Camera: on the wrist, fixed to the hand. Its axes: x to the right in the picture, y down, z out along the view.
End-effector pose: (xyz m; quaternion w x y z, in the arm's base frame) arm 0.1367 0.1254 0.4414 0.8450 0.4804 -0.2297 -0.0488
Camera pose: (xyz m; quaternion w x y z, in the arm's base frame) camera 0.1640 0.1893 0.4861 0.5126 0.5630 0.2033 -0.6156
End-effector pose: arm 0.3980 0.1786 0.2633 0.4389 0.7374 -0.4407 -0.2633
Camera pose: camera 0.4126 0.1634 0.3432 0.0631 0.8648 0.2185 -0.4477
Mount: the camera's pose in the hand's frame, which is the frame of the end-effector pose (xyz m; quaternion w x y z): 0.0202 0.0676 -0.0430 0.6870 0.0782 0.0213 -0.7222
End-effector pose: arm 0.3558 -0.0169 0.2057 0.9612 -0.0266 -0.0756 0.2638
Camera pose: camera 0.3458 0.0510 0.1598 0.8545 0.1059 -0.0300 -0.5076
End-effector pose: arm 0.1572 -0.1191 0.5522 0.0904 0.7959 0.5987 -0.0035
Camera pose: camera 0.2230 -0.1115 0.6016 0.0154 -0.1215 -0.9877 0.0975
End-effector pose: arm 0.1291 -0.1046 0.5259 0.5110 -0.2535 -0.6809 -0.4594
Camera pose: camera 0.1970 -0.1148 0.5718 0.0536 0.3673 -0.6758 -0.6368
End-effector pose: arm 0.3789 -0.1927 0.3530 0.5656 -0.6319 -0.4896 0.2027
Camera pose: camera 0.4489 -0.1897 0.3092 0.5948 -0.0406 -0.7648 -0.2444
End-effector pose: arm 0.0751 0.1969 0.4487 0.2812 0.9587 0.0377 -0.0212
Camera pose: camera 0.1018 0.1647 0.5200 0.1021 0.6538 0.7225 -0.2002
